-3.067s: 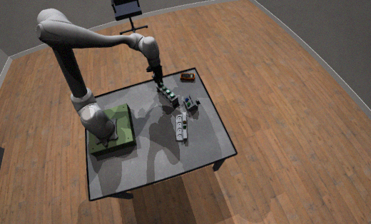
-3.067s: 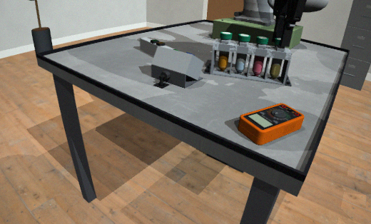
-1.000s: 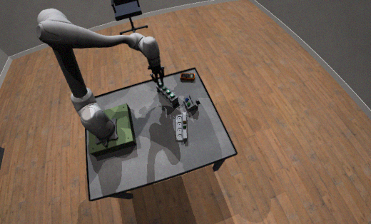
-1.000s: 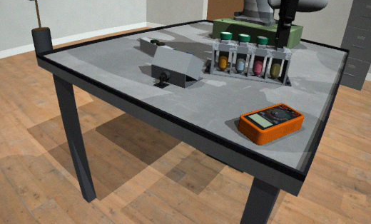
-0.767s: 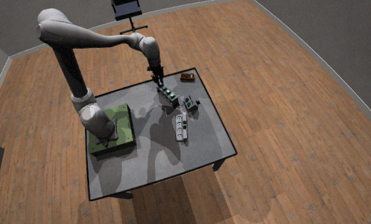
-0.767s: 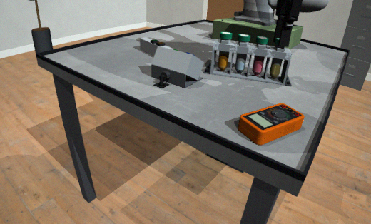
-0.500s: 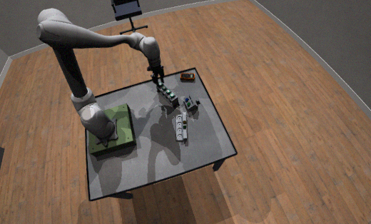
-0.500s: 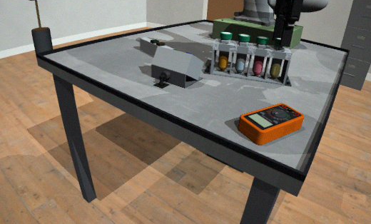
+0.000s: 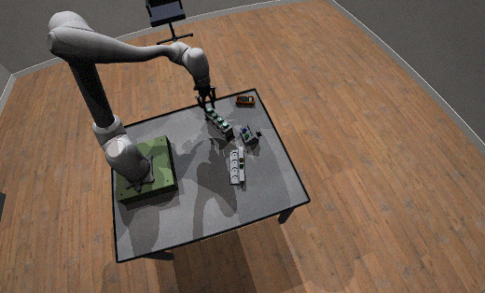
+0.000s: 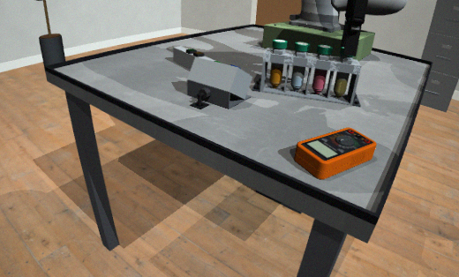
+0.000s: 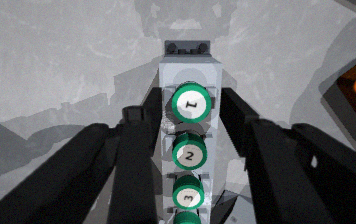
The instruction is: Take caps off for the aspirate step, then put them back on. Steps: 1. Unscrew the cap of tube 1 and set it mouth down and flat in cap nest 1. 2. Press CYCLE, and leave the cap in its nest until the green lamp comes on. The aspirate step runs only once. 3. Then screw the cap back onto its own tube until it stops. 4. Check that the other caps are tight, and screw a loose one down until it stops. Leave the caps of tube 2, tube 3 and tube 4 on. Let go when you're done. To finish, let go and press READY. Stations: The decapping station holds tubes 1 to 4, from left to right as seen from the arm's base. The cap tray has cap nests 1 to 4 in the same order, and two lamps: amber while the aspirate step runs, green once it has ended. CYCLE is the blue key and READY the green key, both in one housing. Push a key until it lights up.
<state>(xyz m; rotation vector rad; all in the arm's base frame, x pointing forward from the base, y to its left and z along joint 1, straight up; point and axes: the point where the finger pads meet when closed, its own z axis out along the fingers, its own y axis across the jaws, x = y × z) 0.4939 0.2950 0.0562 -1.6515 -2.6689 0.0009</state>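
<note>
Now: hand 180 mm to the left of the blue key, 180 mm short of it and 80 mm above it. Round my hand: grey key housing 200 mm to the right, 200 mm ahead, 90 mm below; then table edge 390 mm ahead, 250 mm to the right, 140 mm below; then green key 230 mm to the right, 180 mm ahead, 80 mm below.
</note>
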